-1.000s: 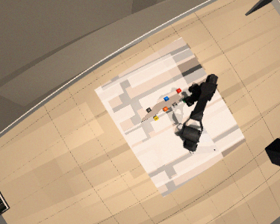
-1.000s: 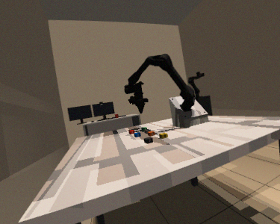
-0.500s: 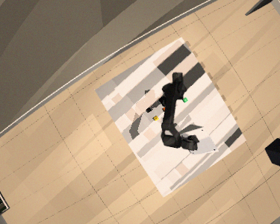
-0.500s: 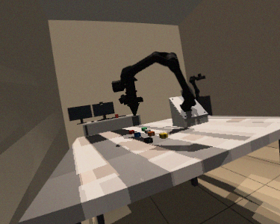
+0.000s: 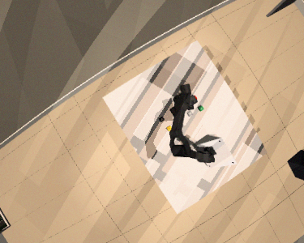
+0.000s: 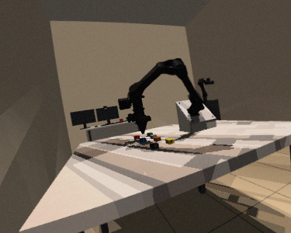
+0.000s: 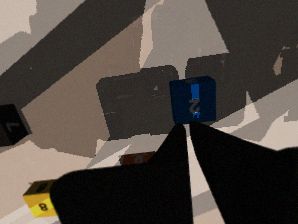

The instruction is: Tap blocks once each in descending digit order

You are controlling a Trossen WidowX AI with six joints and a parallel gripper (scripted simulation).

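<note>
Now: gripper tip 1 cm to the left of the blue block and 4 cm above it. The rest, counted from my gripper tip: orange block 6 cm behind, 4 cm to the left, 4 cm below; grey block 8 cm behind, 4 cm to the right, 4 cm below; red block 14 cm to the right, 4 cm below.
</note>
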